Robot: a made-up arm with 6 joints. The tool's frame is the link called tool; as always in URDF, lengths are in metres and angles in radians.
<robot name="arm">
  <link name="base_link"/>
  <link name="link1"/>
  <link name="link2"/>
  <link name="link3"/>
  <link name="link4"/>
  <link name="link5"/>
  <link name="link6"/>
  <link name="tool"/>
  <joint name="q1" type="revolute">
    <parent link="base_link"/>
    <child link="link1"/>
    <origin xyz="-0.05 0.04 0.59"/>
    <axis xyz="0 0 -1"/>
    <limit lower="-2.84" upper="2.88" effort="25" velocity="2.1"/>
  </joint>
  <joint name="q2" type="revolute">
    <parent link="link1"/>
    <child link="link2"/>
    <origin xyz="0.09 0 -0.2"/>
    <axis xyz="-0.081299 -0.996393 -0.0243"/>
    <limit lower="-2.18" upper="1.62" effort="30" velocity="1"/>
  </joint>
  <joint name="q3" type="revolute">
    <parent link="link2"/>
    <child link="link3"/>
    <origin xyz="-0.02 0 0.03"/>
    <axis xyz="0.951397 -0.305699 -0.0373"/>
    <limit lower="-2.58" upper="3.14" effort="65" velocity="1.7"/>
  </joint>
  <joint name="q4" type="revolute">
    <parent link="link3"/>
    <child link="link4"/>
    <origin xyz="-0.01 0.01 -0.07"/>
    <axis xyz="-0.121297 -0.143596 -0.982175"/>
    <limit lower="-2.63" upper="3.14" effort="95" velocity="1.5"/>
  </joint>
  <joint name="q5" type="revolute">
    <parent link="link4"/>
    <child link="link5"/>
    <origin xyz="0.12 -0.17 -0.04"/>
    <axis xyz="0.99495 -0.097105 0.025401"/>
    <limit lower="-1.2" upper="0.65" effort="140" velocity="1.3"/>
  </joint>
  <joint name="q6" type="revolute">
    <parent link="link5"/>
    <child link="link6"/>
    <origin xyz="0 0.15 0.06"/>
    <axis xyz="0 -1 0"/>
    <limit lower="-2.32" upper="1.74" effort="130" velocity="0.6"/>
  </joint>
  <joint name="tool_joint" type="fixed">
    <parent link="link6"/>
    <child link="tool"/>
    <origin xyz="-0.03 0.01 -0.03" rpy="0 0 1.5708"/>
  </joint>
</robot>
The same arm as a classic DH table. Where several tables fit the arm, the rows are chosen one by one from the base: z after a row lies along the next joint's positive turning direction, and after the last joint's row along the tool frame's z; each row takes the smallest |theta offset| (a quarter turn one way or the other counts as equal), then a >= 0, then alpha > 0; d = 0 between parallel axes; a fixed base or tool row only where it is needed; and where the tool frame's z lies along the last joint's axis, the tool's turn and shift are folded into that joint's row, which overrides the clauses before.
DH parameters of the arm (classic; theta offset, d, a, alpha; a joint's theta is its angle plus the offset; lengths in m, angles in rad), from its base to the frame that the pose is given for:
base (fixed): -0.6747 0 -0.064 3.1416
q1: -0.5933 -0.3898 0.0897 -1.5465
q2: 1.5382 -0.0015 0.0294 1.3406
q3: 1.3798 -0.029 -0.0186 -1.6057
q4: -0.201 0.1364 0.1488 1.7029
q5: -1.4116 0.1454 0.06 -1.4735
q6: 1.5453 -0.1601 0.03 1.5708
tool (fixed): -1.5708 -0.03 0 0
Joint limits (rad, base to tool): -2.84..2.88 -2.18..1.62 -2.58..3.14 -2.63..3.14 -1.2..0.65 -2.32..1.74

